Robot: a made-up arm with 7 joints.
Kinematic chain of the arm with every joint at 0, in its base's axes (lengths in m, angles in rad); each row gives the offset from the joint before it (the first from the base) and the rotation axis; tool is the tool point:
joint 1: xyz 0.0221 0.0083 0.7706 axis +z
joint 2: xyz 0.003 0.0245 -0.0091 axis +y
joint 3: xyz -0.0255 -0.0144 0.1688 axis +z
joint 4: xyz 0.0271 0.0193 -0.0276 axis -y
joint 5: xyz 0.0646 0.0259 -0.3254 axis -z
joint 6: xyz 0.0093 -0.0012 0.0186 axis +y
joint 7: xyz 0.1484 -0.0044 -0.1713 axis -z
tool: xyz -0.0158 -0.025 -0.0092
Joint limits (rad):
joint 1: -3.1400..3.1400
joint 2: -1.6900..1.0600
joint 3: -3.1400..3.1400
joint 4: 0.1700..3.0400
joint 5: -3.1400..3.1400
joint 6: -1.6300..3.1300
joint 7: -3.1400..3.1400
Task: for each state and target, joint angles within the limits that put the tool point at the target. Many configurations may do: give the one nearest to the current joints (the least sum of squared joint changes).
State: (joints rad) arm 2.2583 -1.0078 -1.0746 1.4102 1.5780 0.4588 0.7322
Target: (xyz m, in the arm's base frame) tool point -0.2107 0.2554 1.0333
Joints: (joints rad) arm 2.6254 -1.2675 -0.5816 0.6858 1.4248 0.9857 0.7211
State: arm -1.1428 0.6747 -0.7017 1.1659 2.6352 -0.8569 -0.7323
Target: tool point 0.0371 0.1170 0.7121
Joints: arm -1.3810 0.8751 -0.6797 0.4846 2.8619 -1.3073 -0.8036
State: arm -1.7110 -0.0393 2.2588 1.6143 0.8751 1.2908 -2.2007
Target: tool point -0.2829 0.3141 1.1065
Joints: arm -1.0983 0.4106 2.9748 1.7110 1.0062 1.8346 -2.2253
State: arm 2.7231 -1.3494 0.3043 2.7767 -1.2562 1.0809 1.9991
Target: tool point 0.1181 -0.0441 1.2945
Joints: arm 2.7282 -0.9650 0.2431 2.2512 -1.0955 1.5568 1.9580
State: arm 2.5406 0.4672 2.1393 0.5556 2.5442 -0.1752 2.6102
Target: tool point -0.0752 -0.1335 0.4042
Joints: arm 2.3532 -0.0337 2.0029 0.2912 2.5138 0.1882 2.6759
